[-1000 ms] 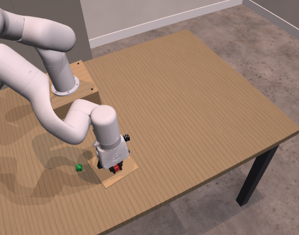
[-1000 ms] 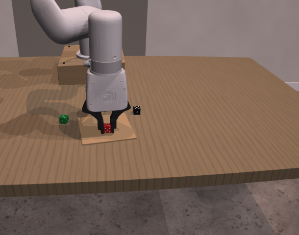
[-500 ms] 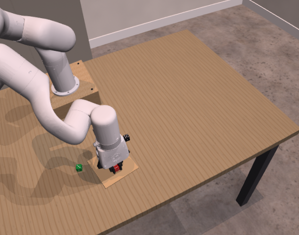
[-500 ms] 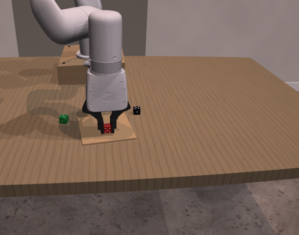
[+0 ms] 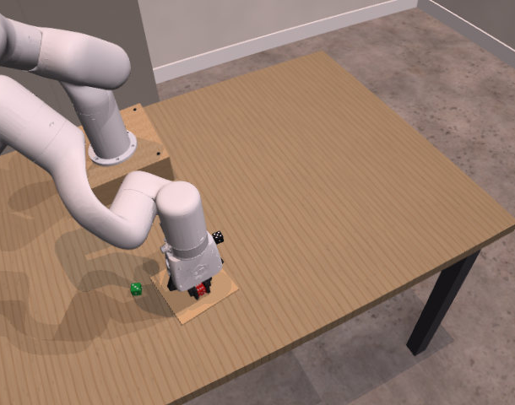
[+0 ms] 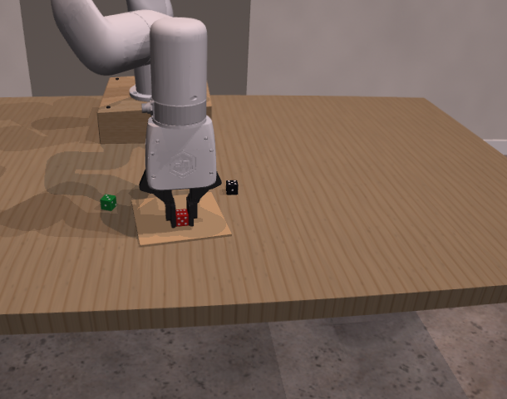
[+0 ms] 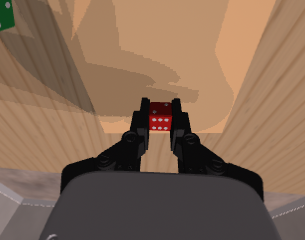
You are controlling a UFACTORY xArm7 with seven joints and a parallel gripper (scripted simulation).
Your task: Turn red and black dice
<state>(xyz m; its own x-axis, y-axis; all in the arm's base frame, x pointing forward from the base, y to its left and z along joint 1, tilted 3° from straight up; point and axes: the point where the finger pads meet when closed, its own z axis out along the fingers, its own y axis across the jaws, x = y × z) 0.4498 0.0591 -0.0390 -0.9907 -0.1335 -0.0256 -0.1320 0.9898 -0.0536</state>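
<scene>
Now: hand 10 mm above the red die. The rest, counted from my hand: tan mat (30 mm behind, 30 mm below); green die (70 mm behind, 120 mm to the right, 20 mm below); black die (120 mm behind, 90 mm to the left, 20 mm below).
</scene>
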